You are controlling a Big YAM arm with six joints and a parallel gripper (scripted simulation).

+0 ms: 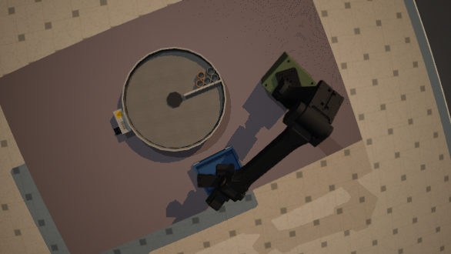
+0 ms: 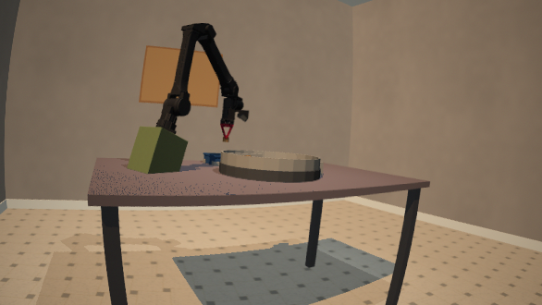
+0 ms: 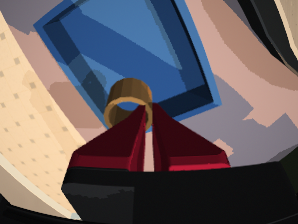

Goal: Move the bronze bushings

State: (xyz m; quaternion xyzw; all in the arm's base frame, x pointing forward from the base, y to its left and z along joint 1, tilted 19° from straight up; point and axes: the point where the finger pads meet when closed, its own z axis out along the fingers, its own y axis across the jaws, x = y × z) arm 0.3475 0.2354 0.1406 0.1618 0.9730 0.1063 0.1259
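The blue crate lies 12 cm below my hand, 2 cm to the left of it and 1 cm ahead of it. Also, from my hand: turntable: 33 cm to the right, 9 cm below, 9 cm ahead.
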